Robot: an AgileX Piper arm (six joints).
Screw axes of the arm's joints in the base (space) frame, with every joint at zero. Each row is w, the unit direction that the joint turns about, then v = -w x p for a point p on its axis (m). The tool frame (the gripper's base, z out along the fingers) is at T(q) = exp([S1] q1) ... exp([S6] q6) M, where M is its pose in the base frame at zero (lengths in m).
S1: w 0 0 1 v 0 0 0
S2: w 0 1 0 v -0.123 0 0
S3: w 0 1 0 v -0.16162 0 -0.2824
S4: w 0.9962 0 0.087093 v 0 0.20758 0
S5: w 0 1 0 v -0.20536 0 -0.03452
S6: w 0.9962 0 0.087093 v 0 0.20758 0
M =
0.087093 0 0.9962 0.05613
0 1 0 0
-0.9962 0 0.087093 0.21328
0 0 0 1
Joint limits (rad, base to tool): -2.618..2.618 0..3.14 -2.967..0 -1.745..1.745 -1.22..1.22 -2.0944..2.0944
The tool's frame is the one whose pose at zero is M.
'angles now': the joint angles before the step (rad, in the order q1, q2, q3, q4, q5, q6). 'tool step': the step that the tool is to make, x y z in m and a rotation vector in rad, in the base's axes. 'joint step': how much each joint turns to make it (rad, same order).
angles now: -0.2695 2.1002 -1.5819 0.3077 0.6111 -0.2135
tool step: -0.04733 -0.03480 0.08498 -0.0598 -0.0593 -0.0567
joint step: -0.1080 -0.2176 0.0161 -0.0528 0.1313 0.0004
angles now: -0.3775 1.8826 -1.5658 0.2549 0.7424 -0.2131
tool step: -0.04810 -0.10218 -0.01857 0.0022 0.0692 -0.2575
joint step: -0.2598 0.0400 0.0000 -0.0424 0.0195 0.0153
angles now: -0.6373 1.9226 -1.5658 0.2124 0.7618 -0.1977
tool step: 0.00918 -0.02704 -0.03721 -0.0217 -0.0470 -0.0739
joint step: -0.0335 0.1019 0.0000 0.0235 -0.1563 0.0001
